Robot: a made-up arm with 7 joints.
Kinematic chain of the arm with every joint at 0, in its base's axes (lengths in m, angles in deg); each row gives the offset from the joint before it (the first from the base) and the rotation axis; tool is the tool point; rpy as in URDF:
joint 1: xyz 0 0 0.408 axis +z
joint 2: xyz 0 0 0 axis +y
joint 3: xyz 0 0 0.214 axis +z
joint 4: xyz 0.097 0 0 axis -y
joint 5: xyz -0.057 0 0.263 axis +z
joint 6: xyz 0 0 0 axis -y
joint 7: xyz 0.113 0 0 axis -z
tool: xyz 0 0 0 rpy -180 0 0
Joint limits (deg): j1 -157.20..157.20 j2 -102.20..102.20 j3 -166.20..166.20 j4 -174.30..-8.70 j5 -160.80..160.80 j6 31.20..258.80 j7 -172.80..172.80
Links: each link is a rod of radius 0.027 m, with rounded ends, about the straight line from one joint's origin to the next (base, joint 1, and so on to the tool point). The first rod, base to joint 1, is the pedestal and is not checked.
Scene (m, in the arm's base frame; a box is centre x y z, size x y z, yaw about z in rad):
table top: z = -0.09
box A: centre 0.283 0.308 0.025 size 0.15 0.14 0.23 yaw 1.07
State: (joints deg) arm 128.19 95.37 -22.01 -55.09 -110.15 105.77 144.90
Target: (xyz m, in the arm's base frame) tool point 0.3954 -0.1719 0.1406
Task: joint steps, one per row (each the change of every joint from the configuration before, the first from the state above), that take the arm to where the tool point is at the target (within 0.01 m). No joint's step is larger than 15 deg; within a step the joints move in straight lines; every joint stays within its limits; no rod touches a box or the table.
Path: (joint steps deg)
1: -4.81 -8.85 -7.77 -12.06 -1.48 3.61 0.00
2: -4.80 -8.85 -7.78 -12.06 -1.47 3.60 0.00
3: -4.81 -8.85 -7.77 -12.06 -1.48 3.61 0.00
4: -4.81 -8.85 -7.77 -12.06 -1.47 3.61 0.00
5: -4.80 -8.85 -7.78 -12.06 -1.48 3.60 0.00
6: -13.72 12.77 -0.35 3.18 1.31 -6.27 0.00
7: -13.71 12.77 -0.34 3.18 1.31 -6.27 0.00
8: -13.71 12.77 -0.35 3.18 1.31 -6.27 0.00
9: -13.71 12.77 -0.35 3.18 1.31 -6.27 0.00

